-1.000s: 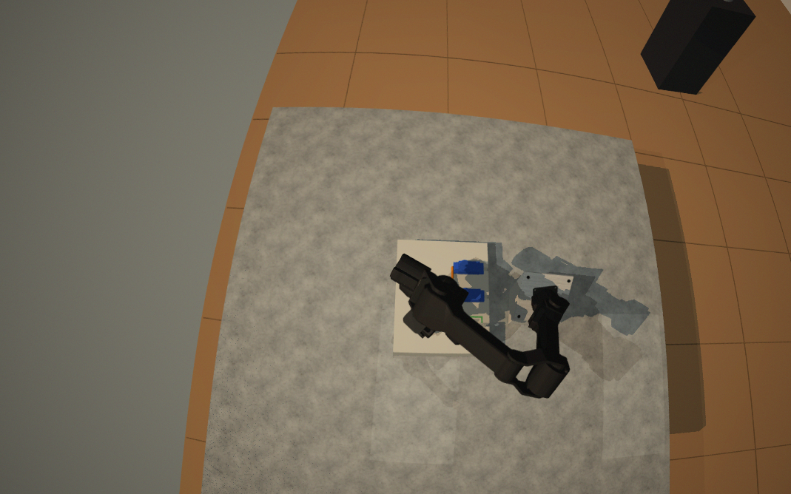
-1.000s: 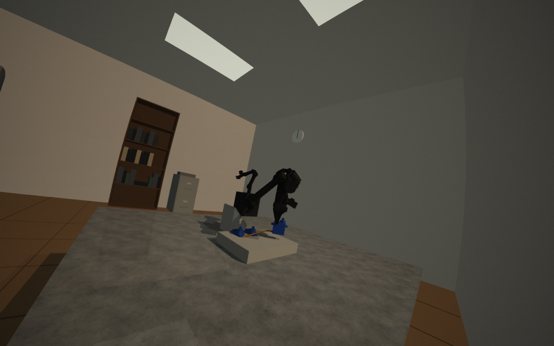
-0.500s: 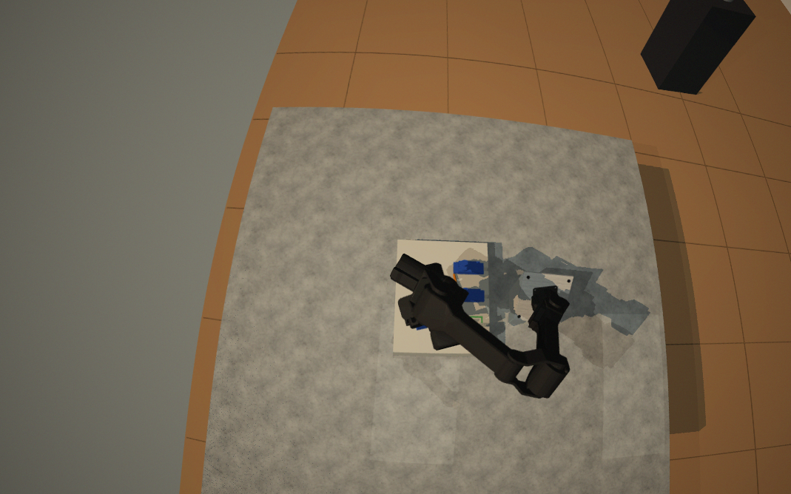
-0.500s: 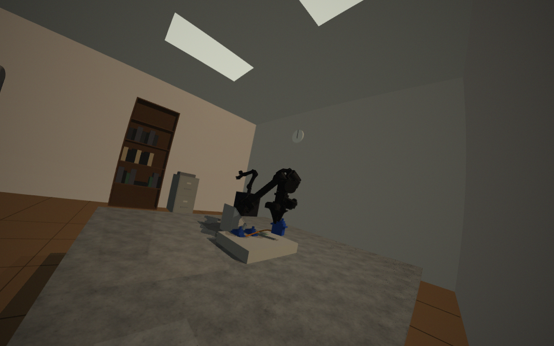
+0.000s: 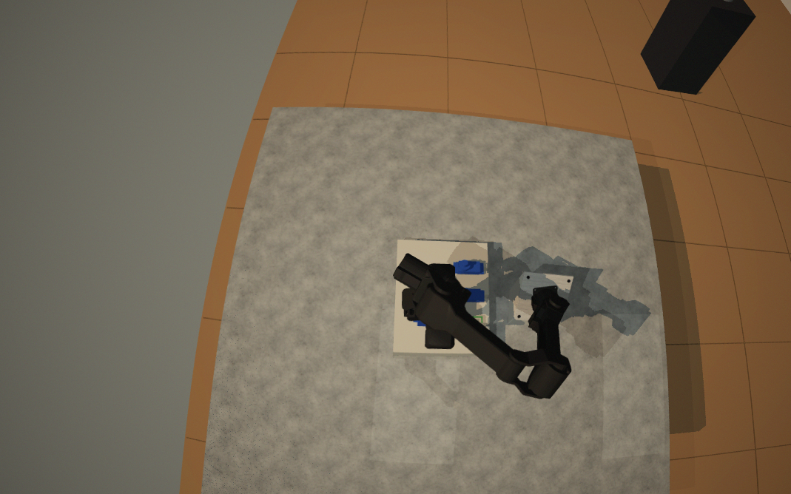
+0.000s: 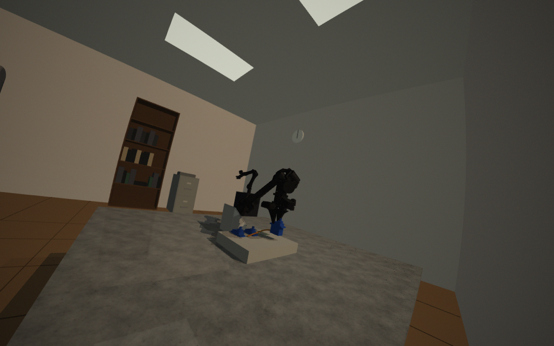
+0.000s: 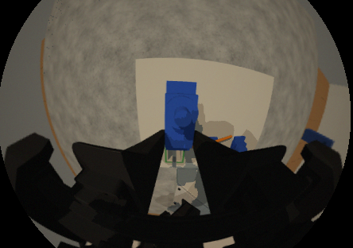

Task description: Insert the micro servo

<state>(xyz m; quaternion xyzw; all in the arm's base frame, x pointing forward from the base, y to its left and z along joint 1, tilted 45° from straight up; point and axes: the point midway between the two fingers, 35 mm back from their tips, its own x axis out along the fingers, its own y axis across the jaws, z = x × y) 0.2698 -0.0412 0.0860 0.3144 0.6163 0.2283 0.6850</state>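
My gripper tip is 20 mm short of the cream deck, 70 mm to the left of it and 100 mm above it.
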